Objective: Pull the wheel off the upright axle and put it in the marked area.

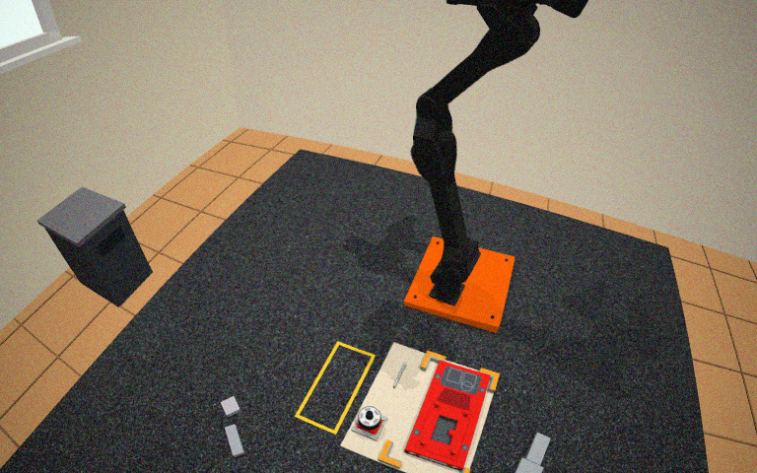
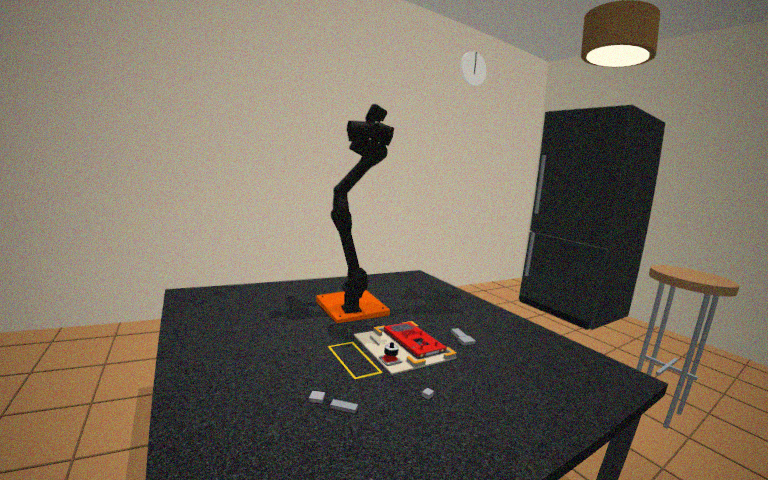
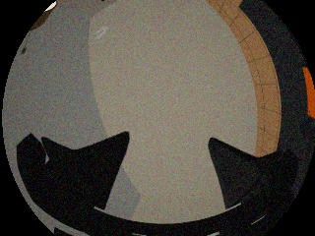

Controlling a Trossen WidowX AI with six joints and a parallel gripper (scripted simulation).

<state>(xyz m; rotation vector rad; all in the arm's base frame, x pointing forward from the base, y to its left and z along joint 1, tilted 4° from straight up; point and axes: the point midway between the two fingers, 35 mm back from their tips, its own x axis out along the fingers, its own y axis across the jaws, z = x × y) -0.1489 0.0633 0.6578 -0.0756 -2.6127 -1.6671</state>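
My gripper tip is now 650 mm above the wheel, 500 mm short of it and 30 mm to the left of it.
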